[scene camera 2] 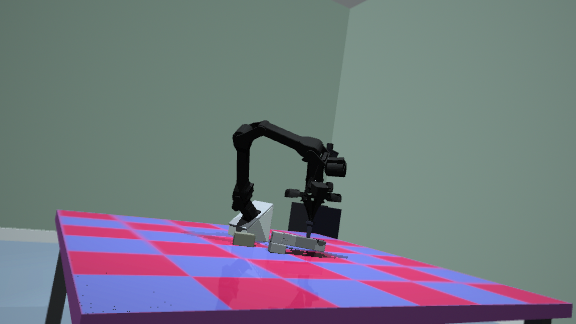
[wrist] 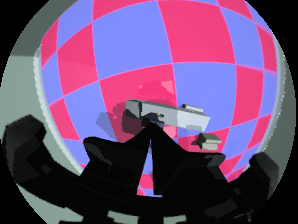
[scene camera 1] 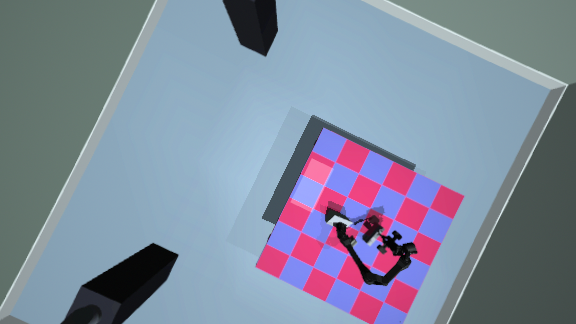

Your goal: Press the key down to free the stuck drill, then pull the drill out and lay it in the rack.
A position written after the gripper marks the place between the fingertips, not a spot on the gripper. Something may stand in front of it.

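The gripper (scene camera 2: 310,221) (wrist: 152,125) is visible from both scene camera 2 and the wrist view, and the same views show a grey housing block (scene camera 2: 278,241) (wrist: 189,116).
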